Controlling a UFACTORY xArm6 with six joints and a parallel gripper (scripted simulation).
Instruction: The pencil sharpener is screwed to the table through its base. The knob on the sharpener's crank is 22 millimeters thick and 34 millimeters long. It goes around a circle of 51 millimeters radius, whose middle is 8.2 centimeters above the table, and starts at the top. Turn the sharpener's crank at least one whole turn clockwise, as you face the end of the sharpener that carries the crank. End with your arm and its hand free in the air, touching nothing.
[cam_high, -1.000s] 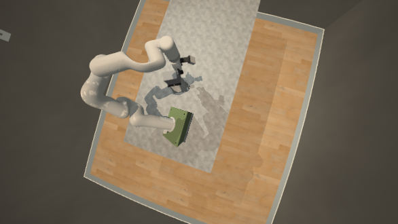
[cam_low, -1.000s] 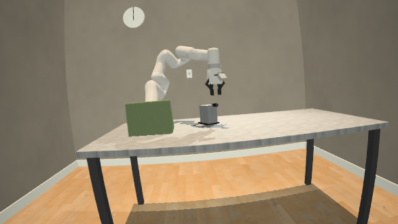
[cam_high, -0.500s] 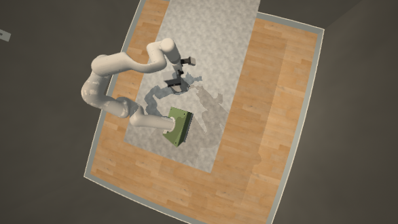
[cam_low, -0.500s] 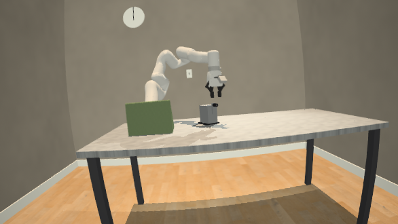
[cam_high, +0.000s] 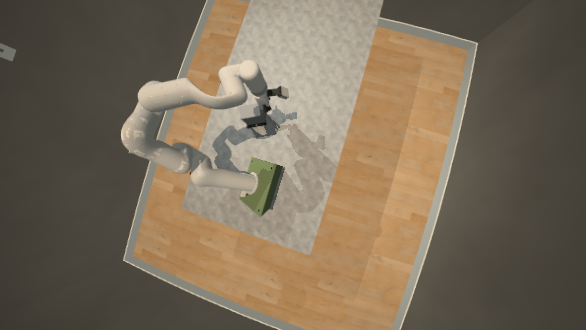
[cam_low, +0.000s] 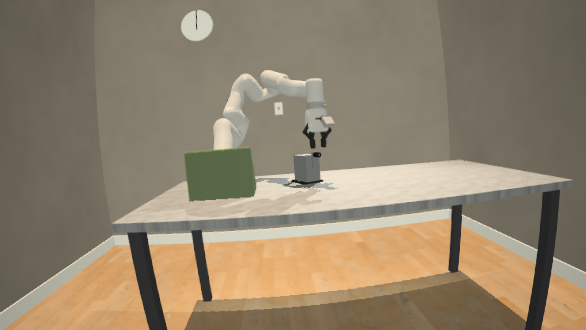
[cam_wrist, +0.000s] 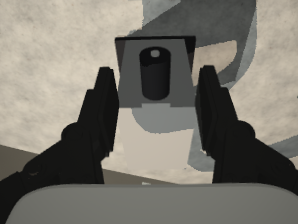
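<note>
Now: the black crank knob 10 mm behind my hand, 10 mm to the left of it and 50 mm below it.
</note>
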